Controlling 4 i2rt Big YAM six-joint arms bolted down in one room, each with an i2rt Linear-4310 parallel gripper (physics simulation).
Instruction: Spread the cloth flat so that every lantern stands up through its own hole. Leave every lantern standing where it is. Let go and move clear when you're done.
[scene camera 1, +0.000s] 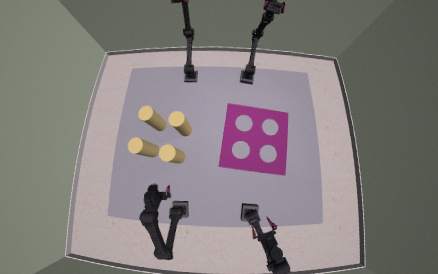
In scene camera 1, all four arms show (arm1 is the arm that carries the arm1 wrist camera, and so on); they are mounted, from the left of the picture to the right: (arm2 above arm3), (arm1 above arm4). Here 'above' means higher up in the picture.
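A magenta square cloth (256, 139) lies flat right of centre, with several round holes. Yellow cylindrical lanterns stand apart from the cloth at the left: upper left (152, 118), upper right (180, 123), lower left (143, 147) and lower right (172, 154). No lantern is in a hole. Arm1's gripper (275, 6) is open at the top, far from the cloth. Arm2's gripper (180, 1) looks open, partly cut off by the top edge. Arm3's gripper (167, 191) is below the lanterns; its finger gap is hidden. Arm4's gripper (263, 227) is open and empty, below the cloth.
A grey-blue mat (207, 187) lies under the cloth and lanterns, on a pale table (92, 200) with a dark raised edge. Arm bases stand along the mat's upper (190, 77) (247, 78) and lower (180, 209) (249, 211) sides.
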